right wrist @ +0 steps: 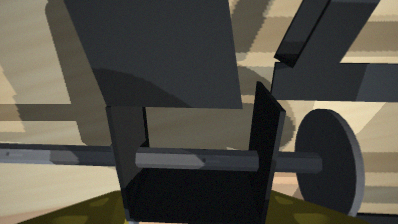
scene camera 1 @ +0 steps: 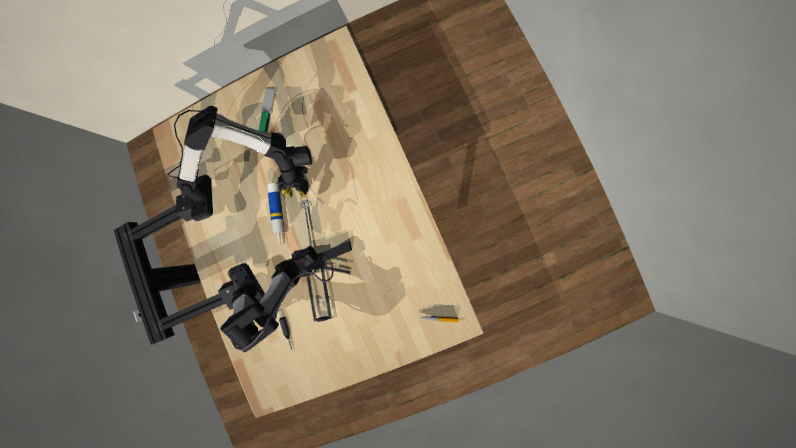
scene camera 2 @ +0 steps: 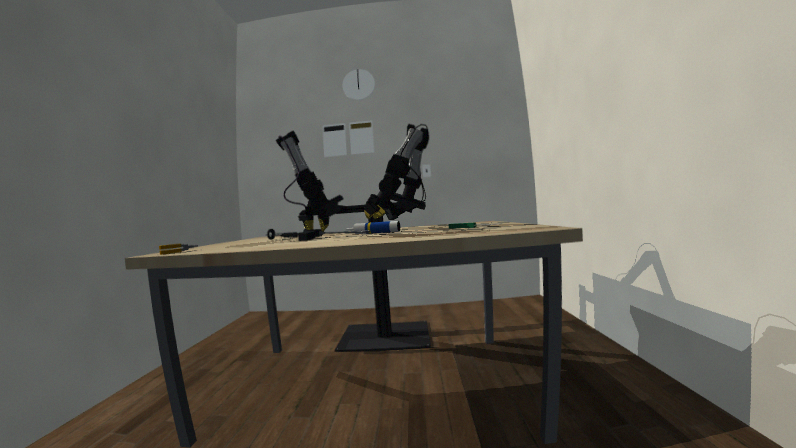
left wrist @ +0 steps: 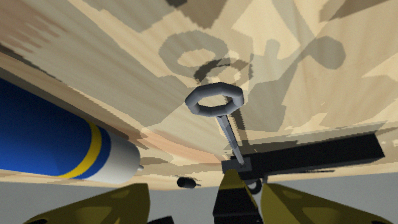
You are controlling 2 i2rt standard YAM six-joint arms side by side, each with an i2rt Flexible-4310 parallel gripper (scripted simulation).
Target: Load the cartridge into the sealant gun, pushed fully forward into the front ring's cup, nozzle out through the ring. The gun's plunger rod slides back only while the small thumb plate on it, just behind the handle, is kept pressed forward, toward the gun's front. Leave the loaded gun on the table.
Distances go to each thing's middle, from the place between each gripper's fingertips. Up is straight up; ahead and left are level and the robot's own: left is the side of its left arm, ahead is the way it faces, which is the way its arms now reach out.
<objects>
My right hand is 5 cm short of the plunger rod (right wrist: 327, 159), 9 cm to the right of it and 2 cm above it.
Right now the plunger rod is 60 mm behind my left hand, 160 mm to the right of it and 60 mm below it.
</objects>
